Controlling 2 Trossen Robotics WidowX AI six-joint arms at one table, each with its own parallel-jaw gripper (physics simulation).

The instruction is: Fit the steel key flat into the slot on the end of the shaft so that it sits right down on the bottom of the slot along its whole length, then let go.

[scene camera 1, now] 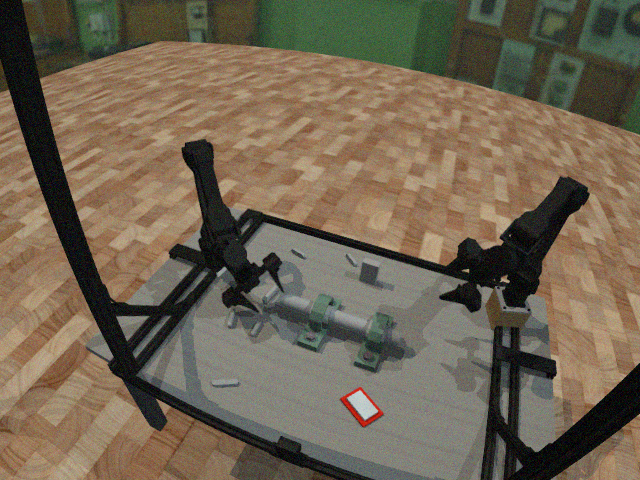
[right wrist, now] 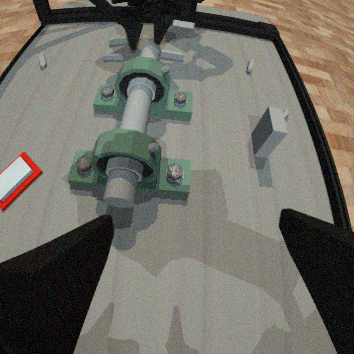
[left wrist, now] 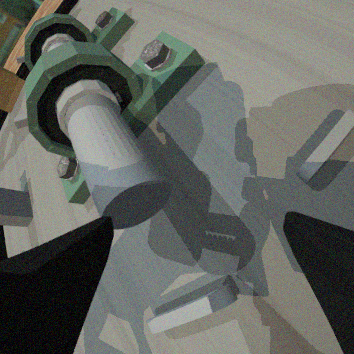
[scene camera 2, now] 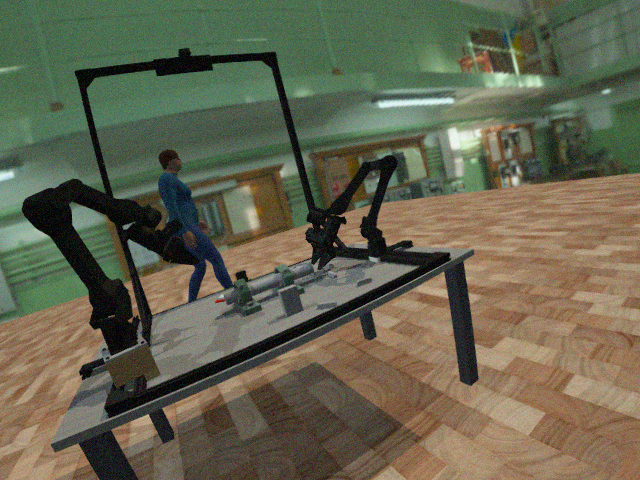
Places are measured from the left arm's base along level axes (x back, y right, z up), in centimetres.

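Where they show: left gripper, between the fingertips: [scene camera 1: 271, 302] [left wrist: 199, 224] [scene camera 2: 315, 267]; right gripper, between the fingertips: [scene camera 1: 441, 284] [right wrist: 196, 221] [scene camera 2: 196, 263]; left arm's base, origin of its link: [scene camera 1: 216, 262] [right wrist: 184, 16] [scene camera 2: 379, 254]; right arm's base, origin of its link: [scene camera 1: 513, 299] [scene camera 2: 123, 346].
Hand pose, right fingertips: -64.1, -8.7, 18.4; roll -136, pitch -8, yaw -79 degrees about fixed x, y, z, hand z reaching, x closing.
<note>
Things, the pixels of their top centre, and the offset from my right fingertips, as dx, dy, dz.
- grey shaft, centre of its top: [left wrist: 51, 66] [right wrist: 136, 94] [scene camera 1: 341, 312] [scene camera 2: 268, 276] +20.8, +9.9, -13.0
- steel bar, centre of its top: [left wrist: 181, 315] [right wrist: 169, 51] [scene camera 1: 270, 292] +43.2, +9.1, -18.7
- second bar, centre of its top: [left wrist: 330, 141] [right wrist: 112, 54] +39.4, +21.8, -19.1
- grey block, centre of its top: [right wrist: 277, 118] [scene camera 2: 286, 288] [scene camera 1: 371, 262] +22.0, -12.4, -12.7
- red-edged white card, centre of its top: [right wrist: 9, 176] [scene camera 1: 362, 404] +5.3, +28.1, -18.9
The grey shaft [scene camera 1: 348, 321] [scene camera 2: 263, 282] [left wrist: 107, 135] [right wrist: 135, 112] lies horizontally through two green bearing blocks. Its slot cannot be made out. My left gripper [scene camera 1: 269, 300] [scene camera 2: 318, 267] [left wrist: 199, 224] is open and empty beside one shaft end, above the table. A steel bar [left wrist: 185, 314] lies below and between its fingertips in the left wrist view. A second bar [left wrist: 327, 147] lies at the right there. Several bars look alike; I cannot tell which is the key. My right gripper [scene camera 1: 445, 282] [right wrist: 196, 221] is open and empty, raised off the shaft's other end.
The bearing blocks [scene camera 1: 379, 328] [right wrist: 125, 142] are bolted down. A grey block [scene camera 1: 369, 271] [scene camera 2: 290, 300] [right wrist: 270, 132] stands upright beside the shaft. A red-edged white card [scene camera 1: 362, 404] [right wrist: 14, 177] lies on the other side. Another bar [scene camera 1: 224, 382] lies near the front left in scene camera 1.
</note>
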